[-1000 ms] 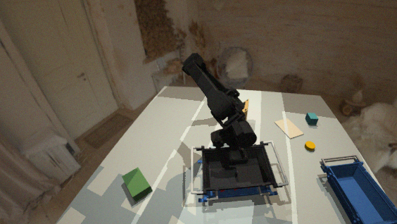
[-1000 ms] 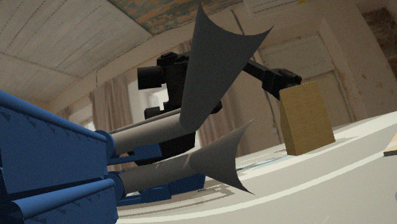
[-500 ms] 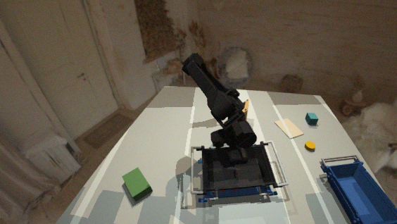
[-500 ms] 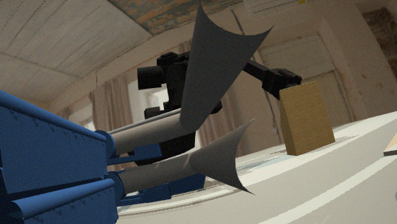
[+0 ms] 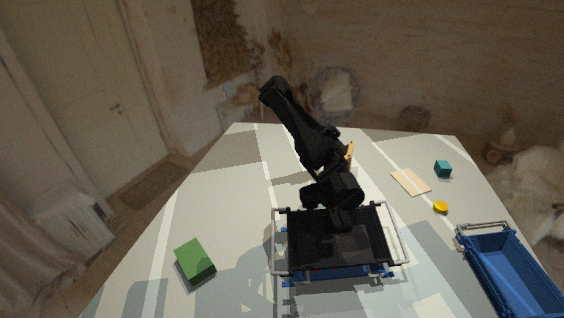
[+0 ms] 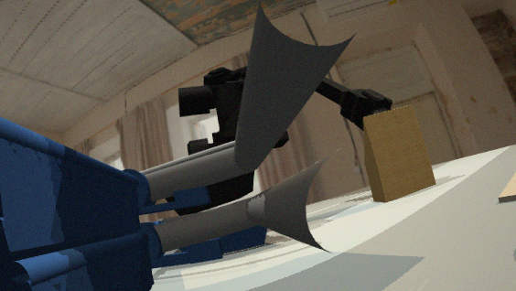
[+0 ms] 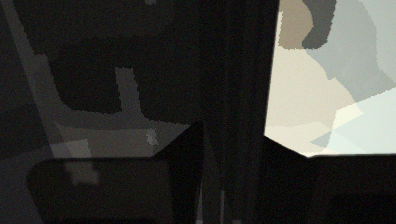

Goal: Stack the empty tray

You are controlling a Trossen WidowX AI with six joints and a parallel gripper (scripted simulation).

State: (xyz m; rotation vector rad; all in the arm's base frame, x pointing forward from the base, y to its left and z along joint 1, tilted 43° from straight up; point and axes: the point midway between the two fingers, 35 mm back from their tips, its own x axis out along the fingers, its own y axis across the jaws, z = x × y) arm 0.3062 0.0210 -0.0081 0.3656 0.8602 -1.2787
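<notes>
Now: the black tray 6 cm ahead of my gripper tip, 3 cm to the left of it and 3 cm above it. Also, from my gripper tip: green block (35 cm to the right, 20 cm ahead, 7 cm below); yellow disc (37 cm to the left, 23 cm behind, 8 cm below); flat tan card (36 cm behind, 27 cm to the left, 9 cm below).
</notes>
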